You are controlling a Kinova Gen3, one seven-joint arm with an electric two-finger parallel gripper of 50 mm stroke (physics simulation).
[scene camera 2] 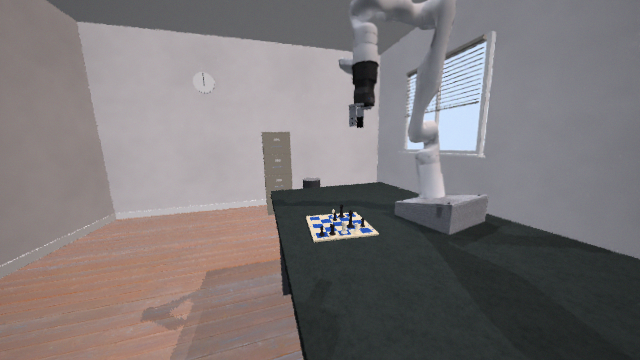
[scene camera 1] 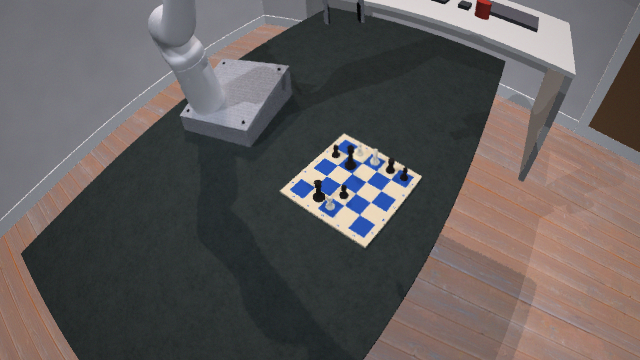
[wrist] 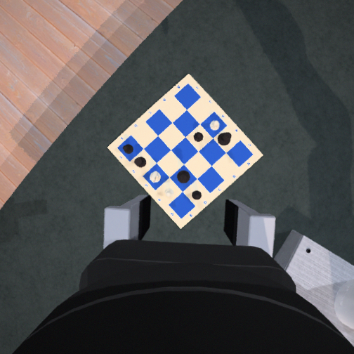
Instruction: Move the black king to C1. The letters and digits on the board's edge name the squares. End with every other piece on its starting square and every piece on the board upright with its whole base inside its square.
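Seen in the pictures: gripper, fingertip midpoint: (scene camera 2: 356,126) (scene camera 1: 344,21); arm's base, link origin: (scene camera 2: 431,196) (scene camera 1: 209,102).
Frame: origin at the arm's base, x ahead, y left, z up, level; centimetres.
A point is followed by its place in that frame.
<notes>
The black king (scene camera 1: 350,159) @[x 40.6, y -3.1, z -3.7 cm] (scene camera 2: 351,220) @[x 40.5, y -2.1, z -3.5 cm] (wrist: 183,176), which looks like the tallest piece, stands upright on D4 of the board (scene camera 1: 362,242) @[x 49.7, y -19.9, z -6.1 cm] (scene camera 2: 325,240) @[x 52.9, y 1.5, z -6.5 cm] (wrist: 188,80). Square C1 (scene camera 1: 383,202) @[x 50.4, y -9.5, z -6.1 cm] (wrist: 159,122) is blue and bare. My gripper (scene camera 1: 343,14) @[x 39.0, y -1.6, z 28.7 cm] (scene camera 2: 356,120) @[x 39.0, y -1.6, z 28.7 cm] (wrist: 187,213) is open and empty, high above the table and well above the pieces. In the wrist view, the board lies ahead of the fingers, with its E5 corner reaching between them.
Another tall black piece (scene camera 1: 318,192) @[x 37.9, y -13.6, z -3.9 cm] (wrist: 224,138) is on A4, beside a white piece (scene camera 1: 330,204) @[x 41.0, y -14.8, z -4.8 cm] (wrist: 214,125) on A3. A black pawn (scene camera 1: 343,192) @[x 42.2, y -11.2, z -4.7 cm] (wrist: 198,136) is on B3. Several pieces line row E; another black pawn (scene camera 1: 335,151) @[x 36.4, y -1.3, z -4.7 cm] (wrist: 196,195) is on D5.
</notes>
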